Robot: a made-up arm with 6 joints. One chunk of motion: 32 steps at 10 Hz.
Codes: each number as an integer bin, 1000 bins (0 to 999) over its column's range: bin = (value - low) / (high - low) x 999, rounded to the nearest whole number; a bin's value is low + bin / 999 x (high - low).
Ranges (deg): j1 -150.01..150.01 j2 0..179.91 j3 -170..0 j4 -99.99..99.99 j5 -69.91..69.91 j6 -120.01..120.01
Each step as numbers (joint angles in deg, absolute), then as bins.
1 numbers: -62.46 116.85 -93.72 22.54 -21.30 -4.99
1 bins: 292 649 448 612 347 479
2 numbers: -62.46 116.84 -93.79 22.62 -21.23 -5.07
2 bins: 292 649 448 612 348 478
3 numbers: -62.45 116.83 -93.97 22.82 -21.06 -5.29
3 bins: 292 649 447 613 349 477
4 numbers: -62.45 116.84 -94.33 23.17 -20.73 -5.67
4 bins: 292 649 445 615 351 476
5 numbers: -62.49 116.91 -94.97 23.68 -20.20 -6.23
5 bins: 291 649 441 618 355 474
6 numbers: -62.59 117.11 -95.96 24.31 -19.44 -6.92
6 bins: 291 650 435 621 361 471
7 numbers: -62.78 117.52 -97.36 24.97 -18.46 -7.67
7 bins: 290 653 427 624 368 468
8 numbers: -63.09 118.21 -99.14 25.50 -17.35 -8.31
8 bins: 289 656 416 627 376 465
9 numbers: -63.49 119.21 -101.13 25.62 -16.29 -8.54
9 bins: 288 662 405 627 383 464
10 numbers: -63.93 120.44 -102.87 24.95 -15.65 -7.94
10 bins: 287 669 394 624 388 466
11 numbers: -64.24 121.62 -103.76 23.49 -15.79 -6.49
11 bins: 286 675 389 617 387 472
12 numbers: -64.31 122.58 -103.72 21.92 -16.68 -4.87
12 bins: 285 681 389 609 380 479
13 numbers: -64.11 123.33 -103.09 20.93 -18.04 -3.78
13 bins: 286 685 393 604 371 484
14 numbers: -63.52 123.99 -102.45 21.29 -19.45 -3.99
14 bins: 288 688 397 606 361 483
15 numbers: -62.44 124.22 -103.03 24.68 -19.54 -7.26
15 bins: 292 690 394 623 360 469
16 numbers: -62.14 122.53 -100.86 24.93 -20.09 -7.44
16 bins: 293 680 406 624 356 469
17 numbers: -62.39 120.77 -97.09 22.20 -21.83 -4.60
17 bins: 292 671 428 610 344 480
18 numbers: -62.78 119.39 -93.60 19.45 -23.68 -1.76
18 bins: 290 663 449 597 330 492
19 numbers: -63.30 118.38 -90.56 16.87 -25.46 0.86
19 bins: 289 657 467 584 318 503
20 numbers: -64.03 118.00 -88.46 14.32 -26.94 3.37
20 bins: 286 655 479 571 307 514
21 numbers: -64.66 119.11 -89.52 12.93 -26.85 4.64
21 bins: 284 661 473 564 308 519
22 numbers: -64.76 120.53 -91.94 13.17 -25.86 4.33
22 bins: 284 669 459 565 315 518
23 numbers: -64.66 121.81 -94.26 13.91 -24.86 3.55
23 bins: 284 676 445 569 322 514
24 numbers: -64.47 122.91 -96.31 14.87 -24.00 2.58
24 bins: 285 682 433 574 328 510
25 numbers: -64.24 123.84 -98.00 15.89 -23.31 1.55
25 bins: 286 688 423 579 333 506
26 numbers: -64.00 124.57 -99.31 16.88 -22.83 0.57
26 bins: 286 692 415 584 336 502
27 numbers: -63.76 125.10 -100.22 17.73 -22.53 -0.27
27 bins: 287 695 410 588 339 498
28 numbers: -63.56 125.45 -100.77 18.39 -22.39 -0.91
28 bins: 288 697 407 591 340 496
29 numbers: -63.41 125.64 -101.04 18.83 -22.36 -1.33
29 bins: 288 698 405 594 340 494
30 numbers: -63.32 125.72 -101.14 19.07 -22.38 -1.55
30 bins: 289 698 405 595 340 493
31 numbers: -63.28 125.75 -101.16 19.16 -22.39 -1.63
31 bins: 289 698 405 595 340 493
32 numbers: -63.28 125.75 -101.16 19.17 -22.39 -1.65
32 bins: 289 698 405 595 340 493
